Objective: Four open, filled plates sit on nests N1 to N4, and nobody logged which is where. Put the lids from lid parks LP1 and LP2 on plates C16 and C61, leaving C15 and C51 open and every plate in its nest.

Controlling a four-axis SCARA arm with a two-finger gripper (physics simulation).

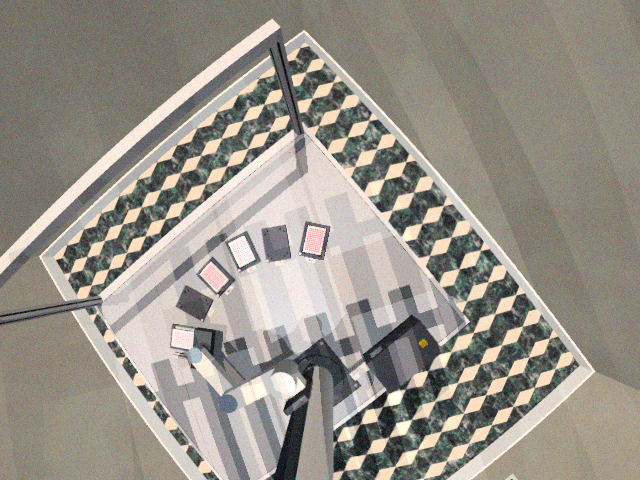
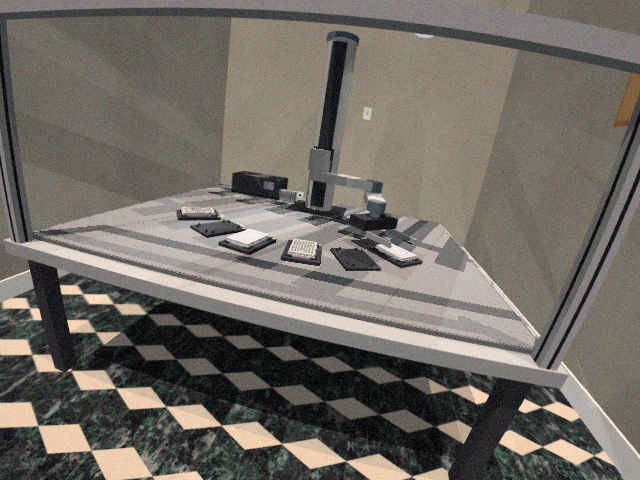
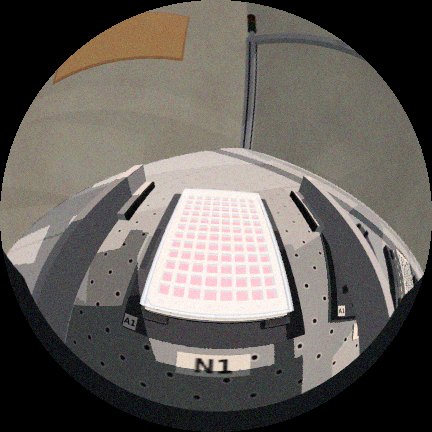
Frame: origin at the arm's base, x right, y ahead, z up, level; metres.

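Seen in the pictures: gripper, fingertip midpoint: [image 1: 175, 341] [image 2: 403, 243] [image 3: 223, 175]; arm's base, origin of the base link: [image 1: 317, 379] [image 2: 317, 210].
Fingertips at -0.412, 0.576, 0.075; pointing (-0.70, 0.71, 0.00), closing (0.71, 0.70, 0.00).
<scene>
Pixels of each thing's middle, then the offset from my fingertips to it, as dx, dy, dz. "pt": a spot on its surface instead.
- plate with pink wells, body centre: [image 3: 220, 233] [image 2: 396, 250] [image 1: 184, 339] +0.016, -0.017, -0.037
- nest N1, body centre: [image 3: 218, 246] [image 2: 395, 254] [image 1: 185, 338] +0.016, -0.017, -0.053
- black box, surface spot: [image 1: 400, 356] pt +0.800, -0.677, +0.053
My gripper [image 3: 223, 175] [image 2: 391, 240] is open and empty. Its fingers stand on either side of the plate with pink wells [image 3: 222, 250] [image 1: 180, 339] [image 2: 399, 252], with gaps on both sides. This plate sits level on nest N1 [image 3: 215, 332]; a clear rim around its top looks like a lid. Other plates sit on dark nests: a pink one [image 1: 214, 276] [image 2: 303, 248], a pale one [image 1: 242, 251] [image 2: 248, 238] and another pink one [image 1: 314, 240] [image 2: 198, 211]. Their plate codes cannot be read, and whether they carry clear lids is hard to tell.
Two dark holders without plates, one [image 1: 194, 302] [image 2: 355, 258] beside N1 and one [image 1: 276, 242] [image 2: 217, 227] between the pale and far pink plates, stand in the arc. A black box [image 1: 400, 356] [image 2: 258, 184] and the arm's column [image 2: 336, 103] stand at the back. Frame posts [image 1: 285, 87] rise at the table's corners.
</scene>
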